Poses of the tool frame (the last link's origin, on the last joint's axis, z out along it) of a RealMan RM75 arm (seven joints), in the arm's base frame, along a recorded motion.
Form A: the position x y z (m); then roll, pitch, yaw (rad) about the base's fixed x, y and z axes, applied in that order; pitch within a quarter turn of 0, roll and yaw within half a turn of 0.
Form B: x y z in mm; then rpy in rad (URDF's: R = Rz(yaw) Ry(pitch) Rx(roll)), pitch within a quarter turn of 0, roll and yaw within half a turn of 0. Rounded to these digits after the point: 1 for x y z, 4 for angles.
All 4 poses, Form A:
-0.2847 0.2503 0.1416 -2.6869 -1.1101 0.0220
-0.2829 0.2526 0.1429 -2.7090 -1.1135 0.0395
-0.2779 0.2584 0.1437 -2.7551 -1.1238 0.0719
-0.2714 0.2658 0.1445 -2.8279 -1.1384 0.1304
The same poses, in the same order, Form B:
-284.7 250.3 141.6 -2.6869 -1.1101 0.0220
-282.9 252.6 142.9 -2.7090 -1.1135 0.0395
-277.9 258.4 143.7 -2.7551 -1.1238 0.0719
-271.4 265.8 144.5 -2.8279 -1.1384 0.1304

